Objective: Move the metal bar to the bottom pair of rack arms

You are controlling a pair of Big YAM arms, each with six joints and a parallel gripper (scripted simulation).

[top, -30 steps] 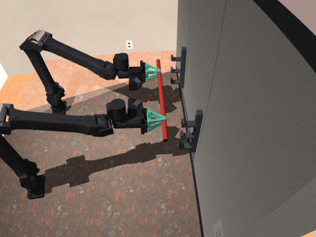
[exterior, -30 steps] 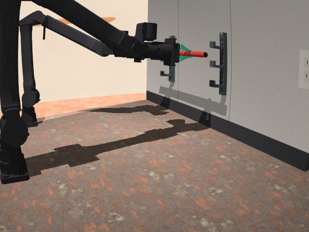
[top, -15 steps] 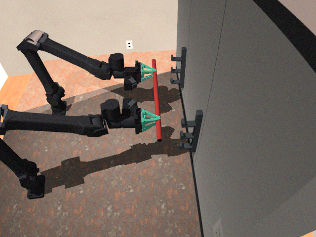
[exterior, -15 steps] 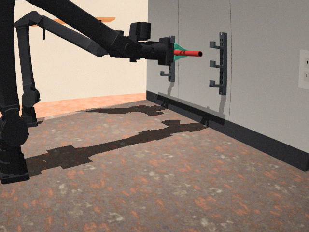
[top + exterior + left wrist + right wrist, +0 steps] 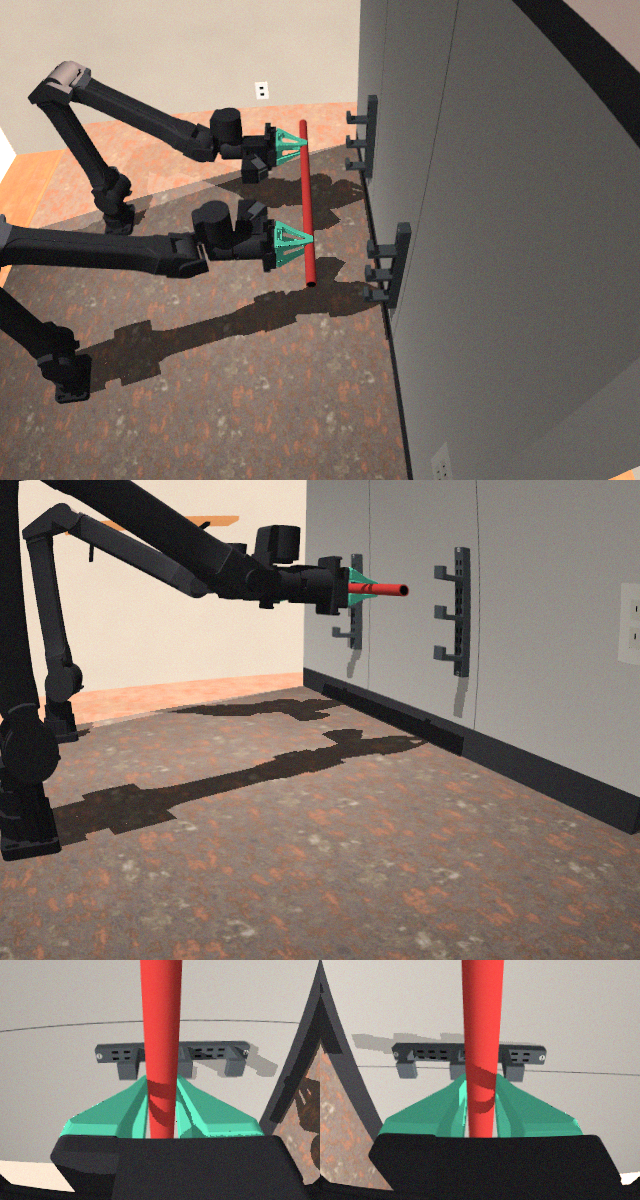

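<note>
My left gripper is now 15 cm to the left of the red metal bar and 1 cm short of it. The rest, counted from my left hand: grey wall 33 cm ahead, 18 cm to the right, 14 cm above; then dark baseboard 28 cm below, 19 cm to the right, 18 cm ahead.
Now: the red metal bar 150 mm to the left of my right hand. From my right hand the other things lie so: grey wall: 320 mm ahead, 120 mm to the left, 140 mm above; dark baseboard: 170 mm ahead, 110 mm to the left, 280 mm below.
</note>
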